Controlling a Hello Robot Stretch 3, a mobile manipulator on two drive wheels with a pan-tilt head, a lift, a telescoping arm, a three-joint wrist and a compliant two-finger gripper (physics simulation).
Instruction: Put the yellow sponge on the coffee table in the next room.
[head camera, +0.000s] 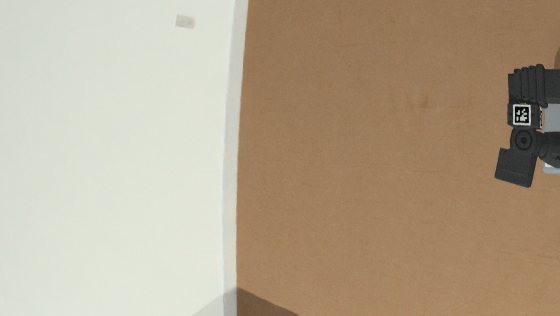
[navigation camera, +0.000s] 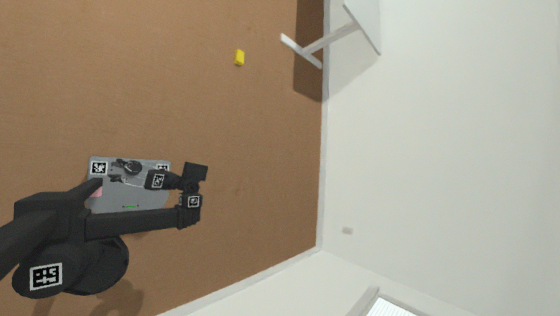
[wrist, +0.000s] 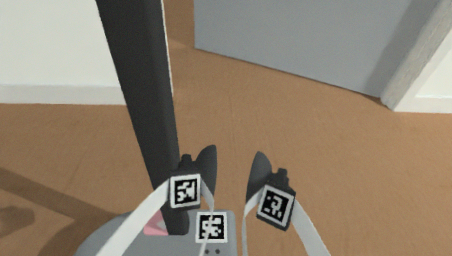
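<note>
The yellow sponge lies on the brown floor in the upper middle of the navigation view, apart from my gripper. My gripper is open, with a gap between its fingertips and no thing in it. It hangs over my grey base, and the sponge does not show in the wrist view. In the head view, part of my wrist shows at the right edge, without the fingertips. No coffee table can be made out for certain.
A white table with a T-shaped leg stands by the wall, beyond the sponge. In the wrist view, a grey door-like panel stands beside a white frame, and my dark mast is at the left. A window shows low in the navigation view.
</note>
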